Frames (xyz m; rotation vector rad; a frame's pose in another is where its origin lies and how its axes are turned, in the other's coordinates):
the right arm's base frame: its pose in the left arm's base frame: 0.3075 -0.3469 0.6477 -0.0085 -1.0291 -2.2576
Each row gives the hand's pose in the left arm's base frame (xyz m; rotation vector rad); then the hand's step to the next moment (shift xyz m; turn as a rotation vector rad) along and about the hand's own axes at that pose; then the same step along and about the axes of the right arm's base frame.
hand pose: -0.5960 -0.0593 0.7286 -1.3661 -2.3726 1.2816
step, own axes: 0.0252 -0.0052 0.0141 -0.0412 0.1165 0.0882
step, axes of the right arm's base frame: 0.0112 -0.0268 0.0038 -0.0476 -0.0252 -0.1420
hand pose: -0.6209 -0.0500 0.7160 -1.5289 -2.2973 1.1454
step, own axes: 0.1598 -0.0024 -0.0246 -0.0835 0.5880 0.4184
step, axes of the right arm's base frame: -0.0373 -0.1231 0.0980 -0.2745 -0.2194 -0.6358
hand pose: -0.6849 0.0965 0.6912 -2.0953 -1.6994 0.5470
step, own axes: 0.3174 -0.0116 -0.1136 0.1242 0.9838 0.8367
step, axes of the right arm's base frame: -0.2360 -0.0293 0.2392 -0.6241 -0.5955 -0.9691
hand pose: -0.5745 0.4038 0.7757 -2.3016 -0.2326 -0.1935
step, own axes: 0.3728 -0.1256 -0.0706 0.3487 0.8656 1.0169
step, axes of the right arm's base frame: -0.2430 0.2955 0.1155 -0.9125 -0.5880 -0.8524
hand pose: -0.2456 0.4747 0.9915 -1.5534 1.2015 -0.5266
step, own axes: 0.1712 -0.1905 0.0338 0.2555 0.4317 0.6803
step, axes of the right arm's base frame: -0.0262 0.2497 -0.0610 -0.6174 -0.2537 -0.5185
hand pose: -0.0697 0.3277 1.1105 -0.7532 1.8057 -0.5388
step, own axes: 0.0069 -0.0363 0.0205 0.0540 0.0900 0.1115
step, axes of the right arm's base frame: -0.0004 0.0381 -0.0182 -0.1033 -0.0622 -0.0943
